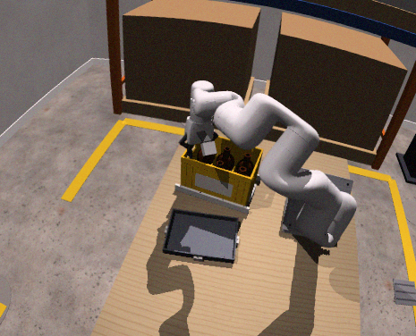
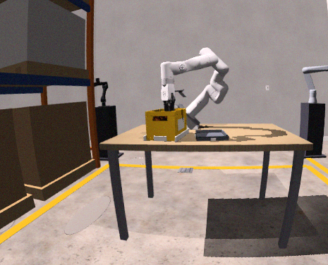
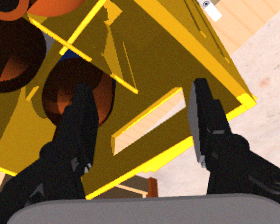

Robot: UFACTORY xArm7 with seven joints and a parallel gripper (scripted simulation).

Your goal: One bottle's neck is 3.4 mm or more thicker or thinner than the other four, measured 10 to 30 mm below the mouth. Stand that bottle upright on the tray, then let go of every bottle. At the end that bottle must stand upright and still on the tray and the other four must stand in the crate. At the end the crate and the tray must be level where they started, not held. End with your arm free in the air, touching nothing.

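Now: hand 10 cm above the yellow crate, 9 cm past it and 3 cm to the left of it. From my hand the other things lie so: dark grey tray (25 cm to the left, 17 cm below, 8 cm behind).
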